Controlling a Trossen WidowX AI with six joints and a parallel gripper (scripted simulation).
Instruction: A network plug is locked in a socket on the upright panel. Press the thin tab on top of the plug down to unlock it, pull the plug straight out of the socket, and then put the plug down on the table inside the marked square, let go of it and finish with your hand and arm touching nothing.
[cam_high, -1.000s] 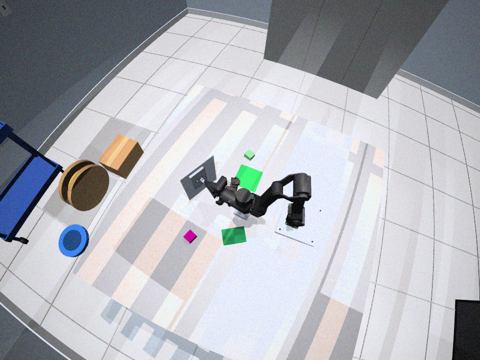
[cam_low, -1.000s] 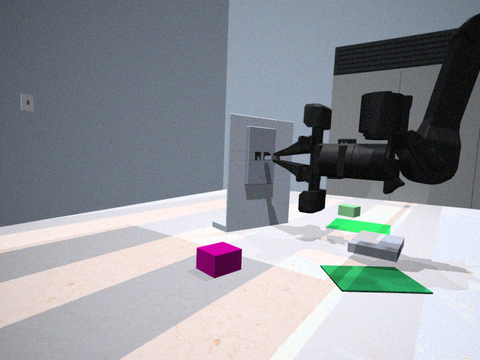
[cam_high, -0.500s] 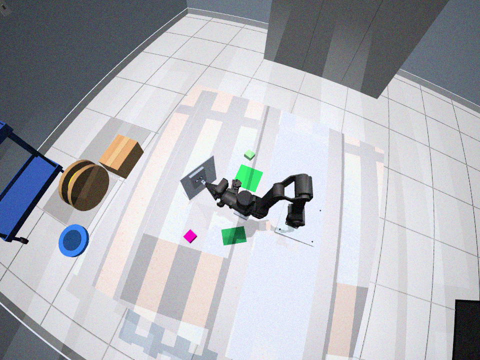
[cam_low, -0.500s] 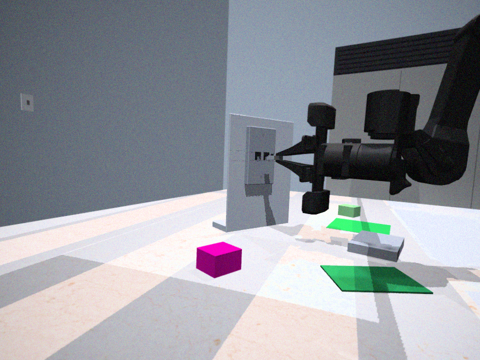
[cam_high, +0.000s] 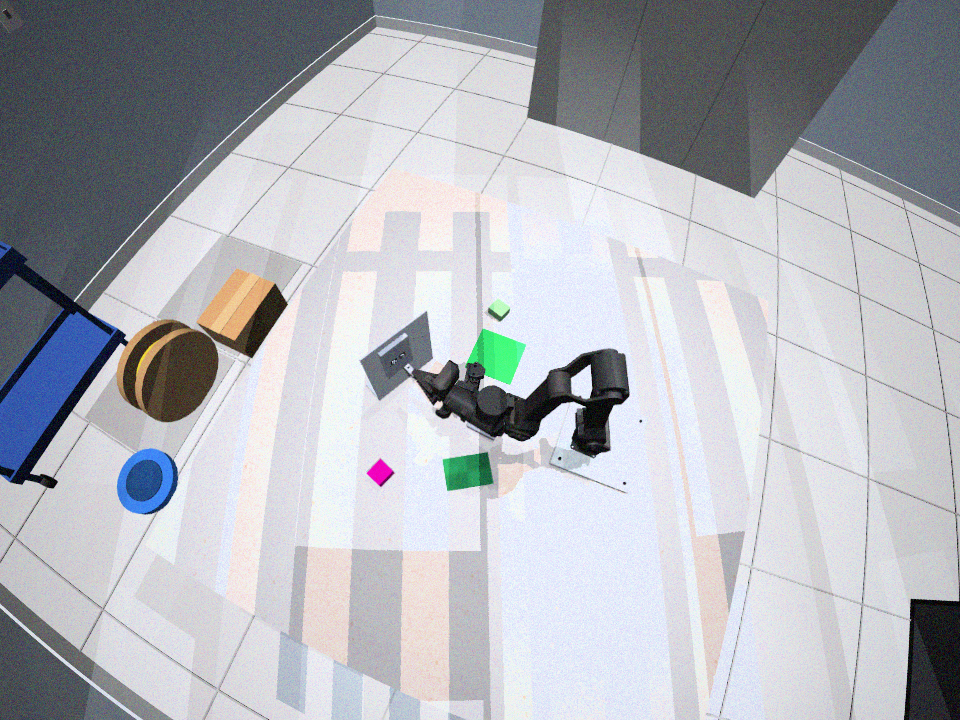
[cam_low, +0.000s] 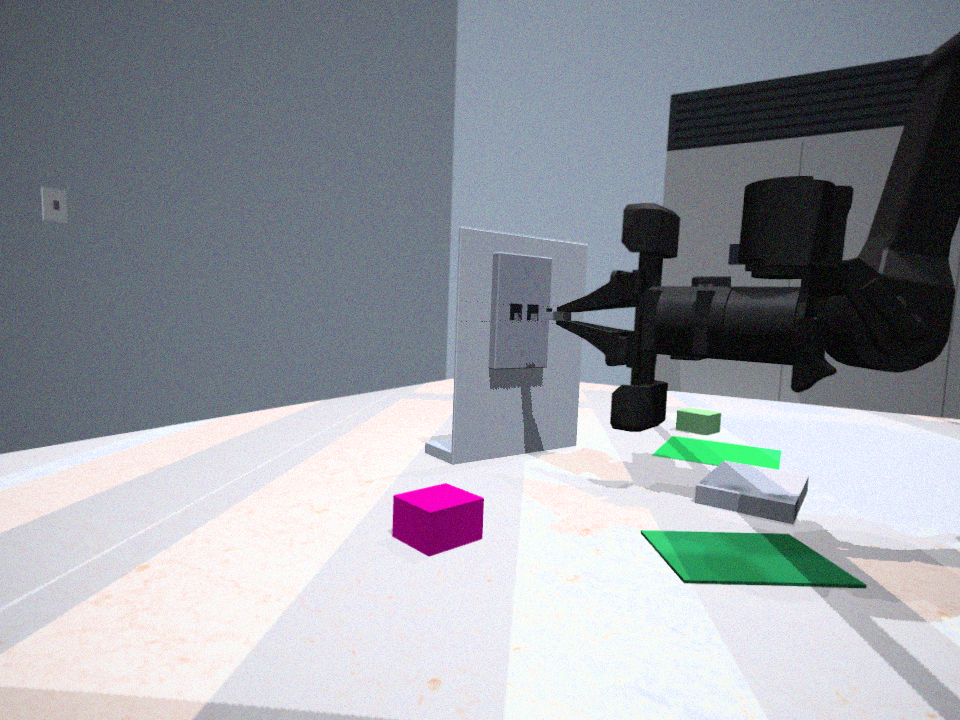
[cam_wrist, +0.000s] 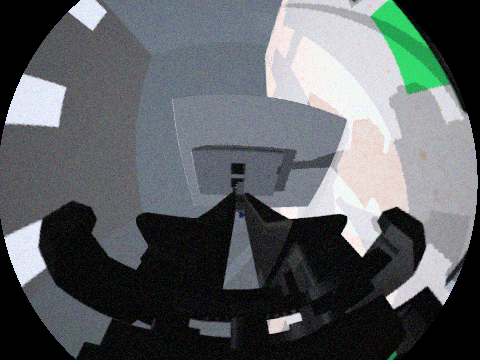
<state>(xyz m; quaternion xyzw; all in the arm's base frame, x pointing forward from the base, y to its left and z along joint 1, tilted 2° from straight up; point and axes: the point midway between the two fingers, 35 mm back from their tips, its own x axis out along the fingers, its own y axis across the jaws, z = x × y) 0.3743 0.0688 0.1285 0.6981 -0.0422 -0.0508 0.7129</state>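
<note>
Right now the grey upright panel is 6 cm ahead of my gripper tip, 2 cm to the right of it and 5 cm below it. From my gripper tip the other things lie so: magenta cube: 1 cm behind, 20 cm to the left, 13 cm below; then network plug: 1 cm ahead; then grey slab: 17 cm behind, 3 cm to the right, 14 cm below.
</note>
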